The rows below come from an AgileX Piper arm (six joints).
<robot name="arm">
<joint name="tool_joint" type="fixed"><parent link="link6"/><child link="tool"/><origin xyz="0 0 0" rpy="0 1.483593 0"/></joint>
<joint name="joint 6" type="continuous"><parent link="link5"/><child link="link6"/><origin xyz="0.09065 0 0.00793"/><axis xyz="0.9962 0 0.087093"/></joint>
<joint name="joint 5" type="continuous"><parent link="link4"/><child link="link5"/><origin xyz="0 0 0"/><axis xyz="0 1 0"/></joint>
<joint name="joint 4" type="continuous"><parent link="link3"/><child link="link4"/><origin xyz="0.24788 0 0.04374"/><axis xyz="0.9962 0 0.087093"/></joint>
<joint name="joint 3" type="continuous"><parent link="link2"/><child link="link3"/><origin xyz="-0.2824 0 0.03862"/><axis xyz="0 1 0"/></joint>
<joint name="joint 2" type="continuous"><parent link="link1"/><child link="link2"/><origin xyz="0 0 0"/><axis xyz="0 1 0"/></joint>
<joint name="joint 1" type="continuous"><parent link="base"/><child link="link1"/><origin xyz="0 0 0.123"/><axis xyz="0 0 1"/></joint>
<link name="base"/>
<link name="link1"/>
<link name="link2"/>
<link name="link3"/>
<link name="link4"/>
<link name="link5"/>
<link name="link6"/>
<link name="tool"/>
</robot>
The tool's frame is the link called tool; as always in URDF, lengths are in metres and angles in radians. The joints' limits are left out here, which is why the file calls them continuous.
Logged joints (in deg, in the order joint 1, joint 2, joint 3, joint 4, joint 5, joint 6), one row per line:
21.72, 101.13, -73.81, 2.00, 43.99, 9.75
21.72, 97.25, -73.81, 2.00, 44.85, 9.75
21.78, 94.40, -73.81, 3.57, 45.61, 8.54
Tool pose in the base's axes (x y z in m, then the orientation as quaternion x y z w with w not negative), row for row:
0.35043, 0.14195, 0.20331, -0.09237, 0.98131, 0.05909, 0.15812
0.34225, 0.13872, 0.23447, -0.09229, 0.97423, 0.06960, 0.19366
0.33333, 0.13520, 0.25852, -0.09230, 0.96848, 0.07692, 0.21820
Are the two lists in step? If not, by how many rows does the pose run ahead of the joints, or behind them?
The pose runs 1 row behind the joints: the pose in row i belongs to the joints in row i - 1.
